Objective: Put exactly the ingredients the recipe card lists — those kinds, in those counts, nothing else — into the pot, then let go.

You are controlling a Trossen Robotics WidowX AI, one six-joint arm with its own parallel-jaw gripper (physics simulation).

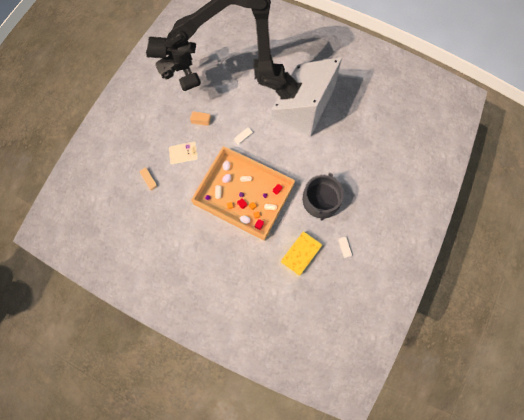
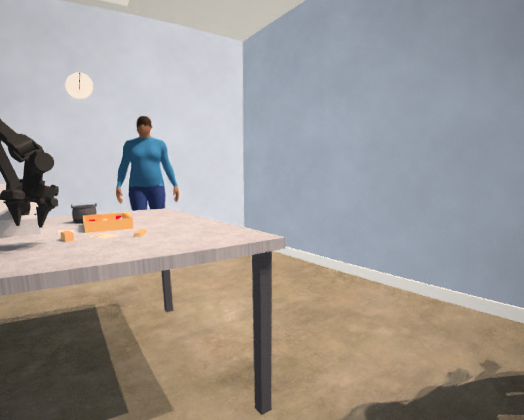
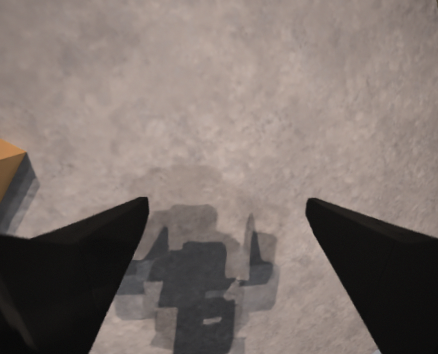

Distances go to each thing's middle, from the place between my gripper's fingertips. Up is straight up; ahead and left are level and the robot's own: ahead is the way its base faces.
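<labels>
The dark pot [image 1: 322,197] is 600 mm to the left of my hand, 190 mm ahead of it and 30 mm below it. My hand is 270 mm short of the wooden tray [image 1: 264,180], 370 mm to the right of it and 50 mm above it.
</labels>
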